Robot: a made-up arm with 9 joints.
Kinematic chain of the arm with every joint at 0, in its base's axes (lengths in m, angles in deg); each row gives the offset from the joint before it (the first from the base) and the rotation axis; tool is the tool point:
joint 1: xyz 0 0 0.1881 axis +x
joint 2: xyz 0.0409 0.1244 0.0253 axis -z
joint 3: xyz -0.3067 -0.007 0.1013 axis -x
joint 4: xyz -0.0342 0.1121 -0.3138 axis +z
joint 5: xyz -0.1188 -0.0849 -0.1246 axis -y
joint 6: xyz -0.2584 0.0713 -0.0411 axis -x
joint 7: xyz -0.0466 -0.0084 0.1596 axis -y
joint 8: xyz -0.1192 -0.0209 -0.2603 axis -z
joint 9: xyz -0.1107 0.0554 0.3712 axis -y
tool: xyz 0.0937 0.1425 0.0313
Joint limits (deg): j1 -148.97..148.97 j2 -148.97..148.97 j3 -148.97..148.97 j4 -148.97..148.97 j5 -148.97..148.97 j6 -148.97..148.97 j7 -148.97..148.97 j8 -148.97..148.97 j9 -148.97..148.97
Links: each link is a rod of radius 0.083 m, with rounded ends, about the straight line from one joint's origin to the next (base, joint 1, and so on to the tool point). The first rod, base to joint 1, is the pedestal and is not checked.
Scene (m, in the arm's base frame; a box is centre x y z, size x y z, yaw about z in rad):
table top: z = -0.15
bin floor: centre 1.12 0.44 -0.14 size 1.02 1 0.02 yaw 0.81
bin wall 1: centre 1.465 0.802 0.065 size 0.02 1 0.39 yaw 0.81
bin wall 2: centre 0.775 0.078 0.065 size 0.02 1 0.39 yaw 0.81
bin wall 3: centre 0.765 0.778 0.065 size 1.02 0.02 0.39 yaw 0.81
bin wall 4: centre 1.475 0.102 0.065 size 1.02 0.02 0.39 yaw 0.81
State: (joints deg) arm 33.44 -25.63 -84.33 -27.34 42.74 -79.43 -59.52 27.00 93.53
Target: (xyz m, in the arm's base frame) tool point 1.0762 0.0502 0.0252
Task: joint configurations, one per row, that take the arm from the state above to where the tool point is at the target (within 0.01 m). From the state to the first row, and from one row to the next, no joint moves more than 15 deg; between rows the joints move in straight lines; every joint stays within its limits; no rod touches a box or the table.
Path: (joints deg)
1: 36.66 -11.86 -88.04 -25.55 48.78 -82.05 -58.72 22.26 87.05
2: 39.88 1.92 -91.76 -23.76 54.82 -84.66 -57.92 17.52 80.58
3: 43.11 15.69 -95.47 -21.98 60.87 -87.28 -57.11 12.78 74.10
4: 46.33 29.47 -99.19 -20.19 66.91 -89.89 -56.31 8.04 67.62
5: 49.55 43.24 -102.90 -18.40 72.95 -92.51 -55.51 3.29 61.14
6: 52.77 57.02 -106.62 -16.61 78.99 -95.12 -54.71 -1.45 54.67
7: 41.48 70.92 -103.73 -9.67 76.61 -102.76 -49.38 -4.78 67.96
8: 30.18 84.82 -100.85 -2.73 74.22 -110.39 -44.05 -8.11 81.25
9: 18.88 98.72 -97.96 4.21 71.83 -118.02 -38.72 -11.44 94.54
10: 7.59 112.63 -95.08 11.15 69.44 -125.66 -33.39 -14.76 107.83

